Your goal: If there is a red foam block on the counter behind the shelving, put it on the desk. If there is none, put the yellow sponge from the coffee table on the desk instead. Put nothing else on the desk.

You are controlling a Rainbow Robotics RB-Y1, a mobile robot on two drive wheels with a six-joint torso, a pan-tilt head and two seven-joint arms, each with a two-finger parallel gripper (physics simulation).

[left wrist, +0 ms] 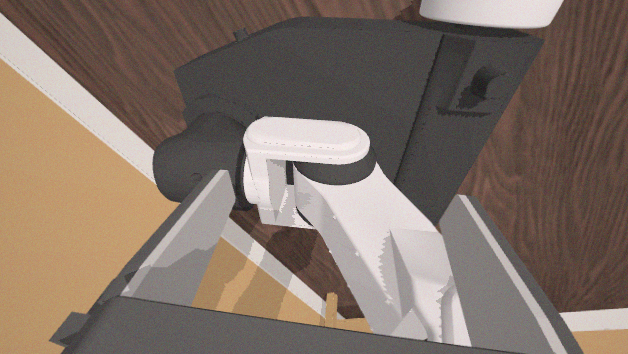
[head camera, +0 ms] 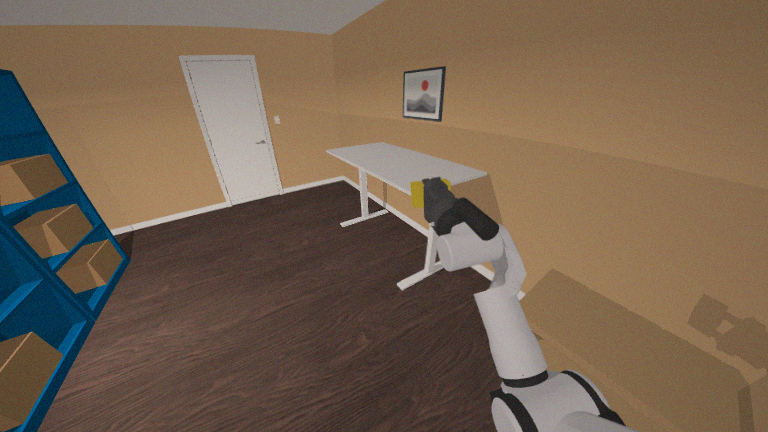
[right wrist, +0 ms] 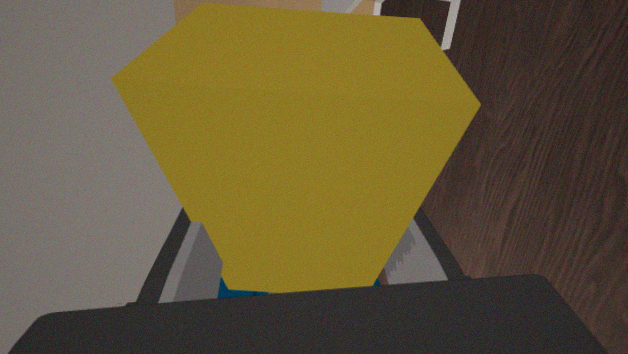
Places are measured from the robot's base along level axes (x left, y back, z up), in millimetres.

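Pixels of known places: left gripper, between the fingertips: (left wrist: 336, 196); right gripper, between the fingertips: (head camera: 425, 191) (right wrist: 299, 180).
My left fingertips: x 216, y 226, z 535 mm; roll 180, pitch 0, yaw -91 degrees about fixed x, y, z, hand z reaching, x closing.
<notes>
Behind a point stands the place of what it marks.
The yellow sponge (head camera: 417, 193) @(x -110, y -390, z 1239 mm) (right wrist: 300, 125) @(x -194, y -391, z 1235 mm) is held up in the air by my right gripper (head camera: 436, 189) @(x -140, y -424, z 1229 mm) (right wrist: 302, 220) @(x -140, y -424, z 1229 mm), which is shut on it. In the head view it overlaps the front edge of the white desk (head camera: 386, 158) @(x -118, y -1898, z 950 mm), which stands farther off against the wall. The gripper hides part of the desk's near edge. My left gripper (left wrist: 336, 196) @(x 216, y 226, z 535 mm) is open, with parts of the robot's own body showing beyond its fingers. The blue shelving (head camera: 18, 107) @(x 2901, y -1573, z 1641 mm) stands at the left of the head view. The counter and a red foam block do not show in the head view.
Cardboard boxes (head camera: 80, 228) @(x 2717, y -1354, z 611 mm) stand in the shelving. A dark wooden floor (head camera: 257, 300) @(x 1033, y -1093, z 0 mm) lies between shelving and desk. A white door (head camera: 230, 123) @(x 2061, y -3162, z 1241 mm) is in the far wall. The desk's white foot (head camera: 418, 279) reaches out onto the floor. A framed picture (head camera: 423, 102) @(x -487, y -2118, z 1433 mm) hangs above the desk.
</notes>
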